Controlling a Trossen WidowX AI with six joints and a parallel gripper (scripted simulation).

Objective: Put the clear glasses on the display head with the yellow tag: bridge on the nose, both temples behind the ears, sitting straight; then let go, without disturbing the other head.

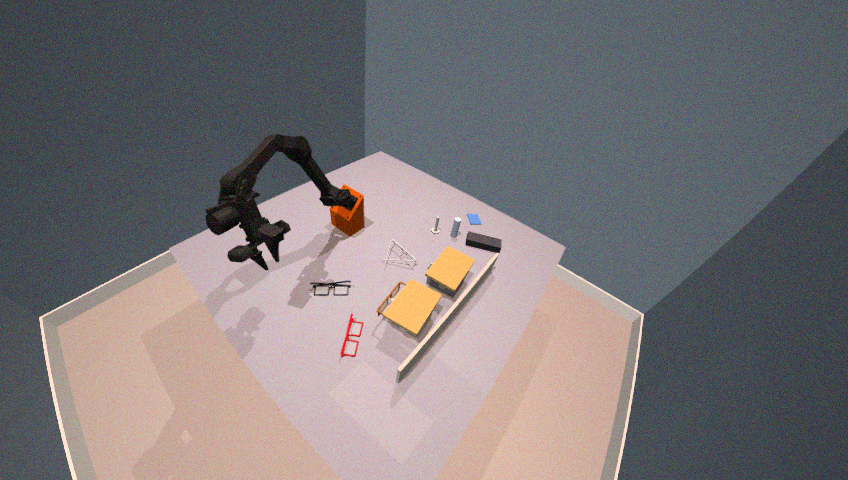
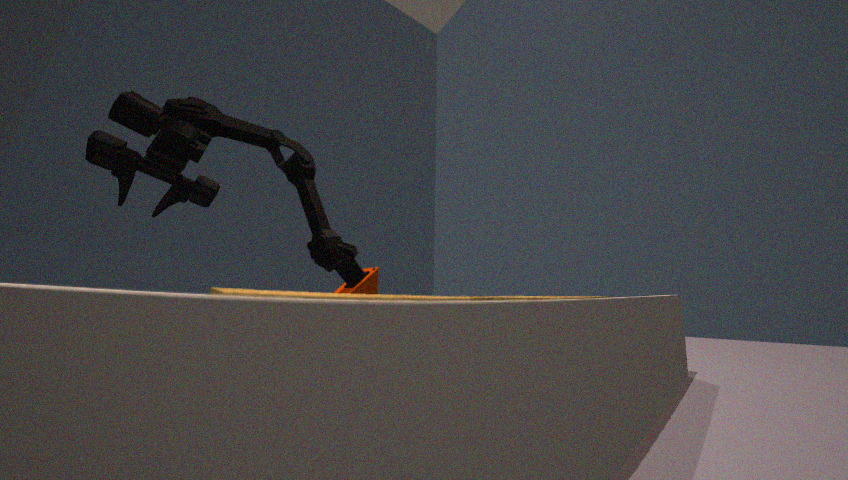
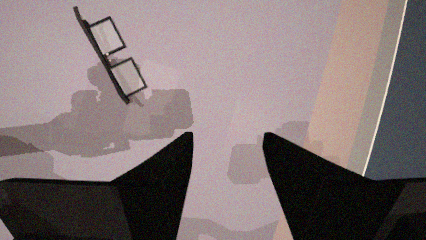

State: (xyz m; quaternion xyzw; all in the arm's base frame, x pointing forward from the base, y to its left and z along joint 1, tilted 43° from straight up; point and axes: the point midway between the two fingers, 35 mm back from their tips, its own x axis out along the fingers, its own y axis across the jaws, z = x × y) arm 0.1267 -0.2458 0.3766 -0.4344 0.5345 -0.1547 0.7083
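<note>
Right now the small stand is 170 mm ahead of my gripper tip, 680 mm to the left of it and 190 mm below it. The rest, counted from my gripper tip: long low wall (470 mm ahead, 340 mm to the left, 160 mm below); then grey display head (350 mm ahead, 450 mm to the left, 160 mm below); then black box (390 mm ahead, 760 mm to the left, 200 mm below).
</note>
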